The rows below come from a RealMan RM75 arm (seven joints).
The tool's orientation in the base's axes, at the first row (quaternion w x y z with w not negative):
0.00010, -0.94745, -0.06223, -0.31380
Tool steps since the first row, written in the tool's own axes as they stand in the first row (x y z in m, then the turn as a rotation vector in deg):
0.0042, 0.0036, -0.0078, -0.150, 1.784, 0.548
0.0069, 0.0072, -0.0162, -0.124, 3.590, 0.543
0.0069, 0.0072, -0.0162, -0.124, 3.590, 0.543
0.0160, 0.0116, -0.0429, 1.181, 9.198, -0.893
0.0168, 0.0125, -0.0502, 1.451, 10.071, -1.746
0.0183, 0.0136, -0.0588, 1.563, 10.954, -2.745
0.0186, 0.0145, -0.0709, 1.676, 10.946, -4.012
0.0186, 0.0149, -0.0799, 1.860, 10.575, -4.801
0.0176, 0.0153, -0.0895, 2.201, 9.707, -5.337
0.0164, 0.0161, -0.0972, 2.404, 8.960, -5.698
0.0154, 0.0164, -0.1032, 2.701, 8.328, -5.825
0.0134, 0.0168, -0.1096, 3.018, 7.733, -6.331
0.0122, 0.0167, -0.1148, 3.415, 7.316, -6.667
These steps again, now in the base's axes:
-0.0009, -0.0034, 0.0089, 0.417, -1.766, -0.460
-0.0033, -0.0070, 0.0174, 0.648, -3.555, -0.370
-0.0033, -0.0070, 0.0174, 0.648, -3.555, -0.370
-0.0114, -0.0113, 0.0444, 1.493, -9.023, 1.777
-0.0150, -0.0124, 0.0508, 1.304, -9.891, 2.656
-0.0188, -0.0136, 0.0586, 0.903, -10.793, 3.560
-0.0257, -0.0150, 0.0686, 0.239, -10.821, 4.644
-0.0310, -0.0157, 0.0758, -0.128, -10.462, 5.373
-0.0374, -0.0166, 0.0829, -0.278, -9.582, 5.972
-0.0429, -0.0179, 0.0884, -0.419, -8.831, 6.354
-0.0472, -0.0185, 0.0927, -0.333, -8.174, 6.608
-0.0525, -0.0194, 0.0966, -0.452, -7.566, 7.179
-0.0566, -0.0196, 0.1001, -0.385, -7.119, 7.669

